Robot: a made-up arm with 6 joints.
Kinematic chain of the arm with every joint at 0, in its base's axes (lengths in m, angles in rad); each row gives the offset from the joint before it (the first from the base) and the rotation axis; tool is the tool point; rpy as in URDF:
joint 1: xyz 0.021 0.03 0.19 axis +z
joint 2: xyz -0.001 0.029 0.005 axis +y
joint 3: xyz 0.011 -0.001 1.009 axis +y
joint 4: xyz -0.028 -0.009 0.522 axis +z
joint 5: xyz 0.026 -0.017 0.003 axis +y
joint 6: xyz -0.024 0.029 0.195 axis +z
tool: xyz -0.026 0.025 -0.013 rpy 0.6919 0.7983 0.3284
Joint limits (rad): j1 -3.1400..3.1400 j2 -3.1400..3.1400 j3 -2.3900..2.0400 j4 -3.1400..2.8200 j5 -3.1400..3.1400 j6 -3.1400..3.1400
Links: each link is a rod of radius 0.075 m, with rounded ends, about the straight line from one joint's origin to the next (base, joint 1, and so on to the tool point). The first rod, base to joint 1, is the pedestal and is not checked.
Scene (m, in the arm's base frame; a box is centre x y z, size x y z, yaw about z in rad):
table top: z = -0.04
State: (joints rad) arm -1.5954 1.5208 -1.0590 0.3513 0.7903 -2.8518
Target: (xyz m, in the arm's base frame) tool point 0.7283 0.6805 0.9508
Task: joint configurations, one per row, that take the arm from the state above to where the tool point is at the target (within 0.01 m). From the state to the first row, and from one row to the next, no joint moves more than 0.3 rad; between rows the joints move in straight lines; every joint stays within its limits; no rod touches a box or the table.
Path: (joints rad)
1: -1.6980 1.2571 -1.1493 0.3723 0.7639 -2.8490
2: -1.8007 0.9935 -1.2396 0.3933 0.7375 -2.8462
3: -1.9033 0.7298 -1.3300 0.4144 0.7111 -2.8434
4: -2.0059 0.4661 -1.4203 0.4354 0.6847 -2.8405
5: -2.1085 0.2025 -1.5106 0.4564 0.6583 -2.8377
6: -2.2112 -0.0612 -1.6009 0.4774 0.6319 -2.8349
7: -2.3138 -0.3249 -1.6912 0.4984 0.6055 -2.8321

